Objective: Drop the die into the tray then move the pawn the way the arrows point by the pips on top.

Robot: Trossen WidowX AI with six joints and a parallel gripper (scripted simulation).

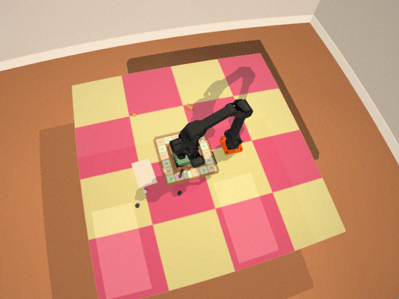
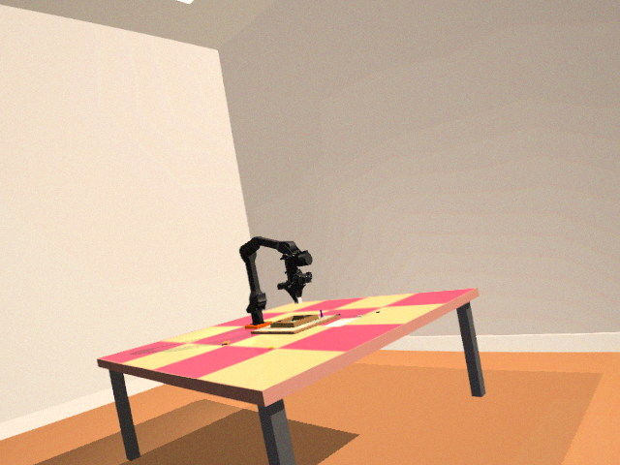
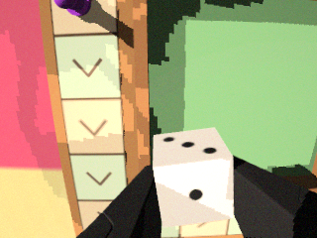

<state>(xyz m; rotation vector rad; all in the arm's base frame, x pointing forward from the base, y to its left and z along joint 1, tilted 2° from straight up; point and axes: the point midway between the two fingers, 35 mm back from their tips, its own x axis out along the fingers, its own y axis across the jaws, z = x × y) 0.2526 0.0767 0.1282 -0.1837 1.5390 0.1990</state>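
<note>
My gripper tip is 6 cm short of the purple pawn, 7 cm to the right of it and 7 cm above it. Round my gripper tip: pale card: 25 cm ahead, 2 cm to the left, 10 cm below; then green dice tray: 1 cm ahead, 5 cm to the right, 9 cm below; then white die: right at my gripper tip.
</note>
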